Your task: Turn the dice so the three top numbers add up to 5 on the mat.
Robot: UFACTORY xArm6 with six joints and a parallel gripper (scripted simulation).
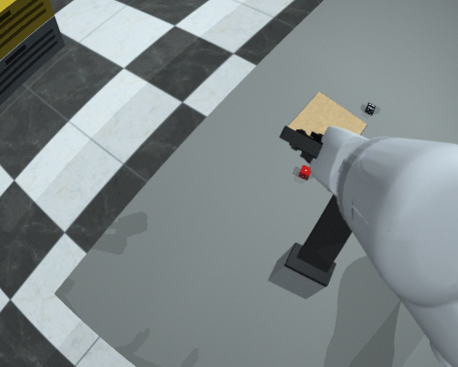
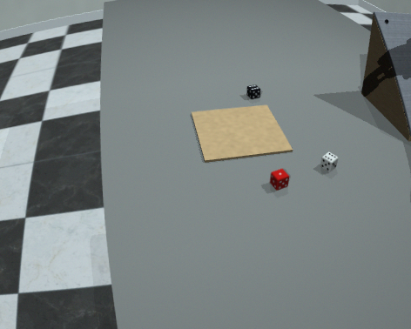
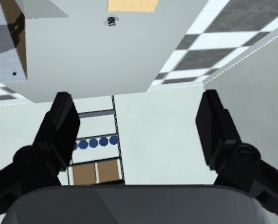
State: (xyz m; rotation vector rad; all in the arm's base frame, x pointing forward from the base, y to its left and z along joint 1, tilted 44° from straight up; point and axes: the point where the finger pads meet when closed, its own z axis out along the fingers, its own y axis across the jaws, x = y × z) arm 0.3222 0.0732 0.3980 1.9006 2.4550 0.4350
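My gripper is now 100 mm short of the black die, 410 mm to the left of it and 360 mm above it. Round my hand: red die 110 mm ahead, 160 mm to the right, 360 mm below; white die 20 mm ahead, 190 mm to the right, 360 mm below; tan mat 140 mm ahead, 290 mm to the right, 370 mm below.
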